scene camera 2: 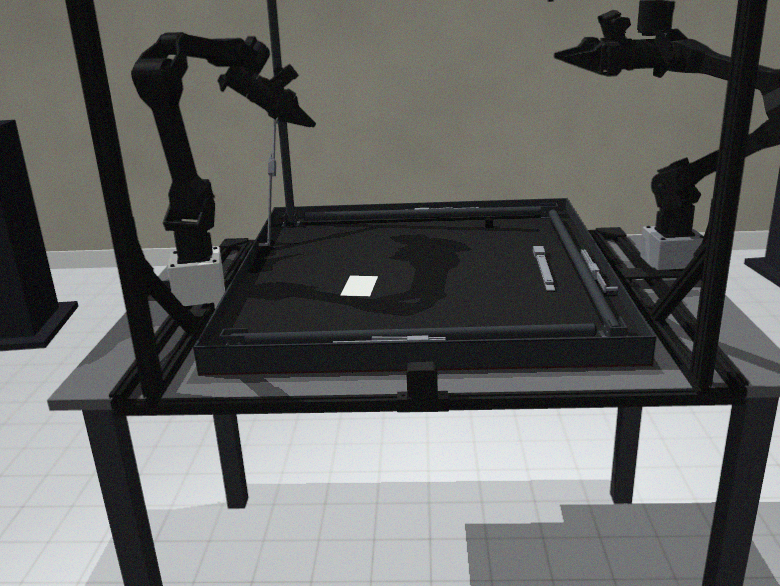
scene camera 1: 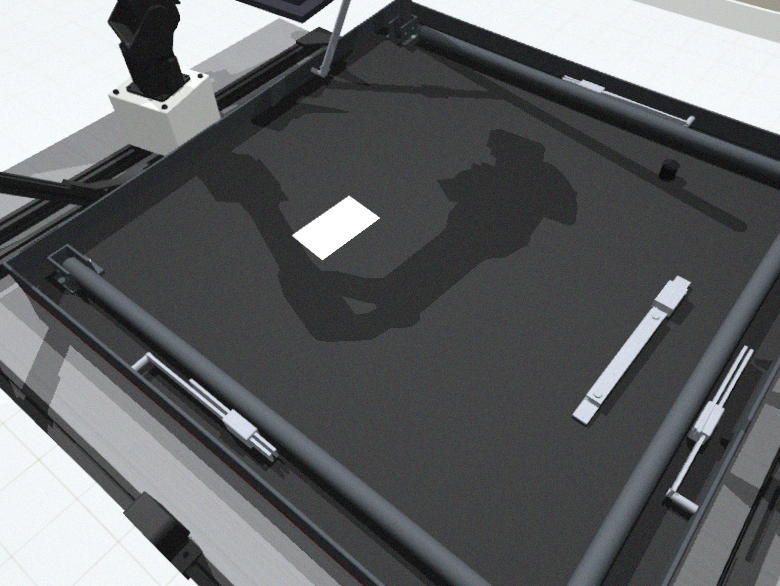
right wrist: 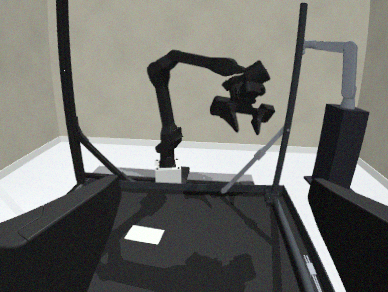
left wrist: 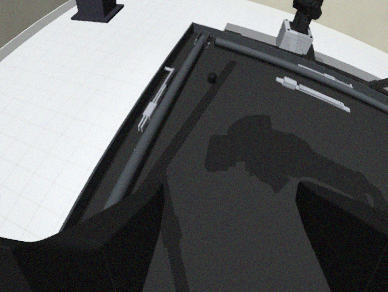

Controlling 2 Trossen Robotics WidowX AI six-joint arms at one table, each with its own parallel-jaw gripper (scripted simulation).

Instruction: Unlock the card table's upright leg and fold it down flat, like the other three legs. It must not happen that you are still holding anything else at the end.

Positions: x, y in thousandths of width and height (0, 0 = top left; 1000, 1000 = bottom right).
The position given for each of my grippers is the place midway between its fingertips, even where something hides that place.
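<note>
Both of my grippers can be seen: my left gripper (scene camera 2: 402, 214) (right wrist: 640, 457) (left wrist: 597, 659), and my right gripper (scene camera 2: 717, 98) (right wrist: 558, 646). There is a card table (scene camera 1: 566, 607) (scene camera 2: 566, 465) (right wrist: 532, 803) (left wrist: 594, 533) here too. I also see a white label (scene camera 1: 429, 390).
</note>
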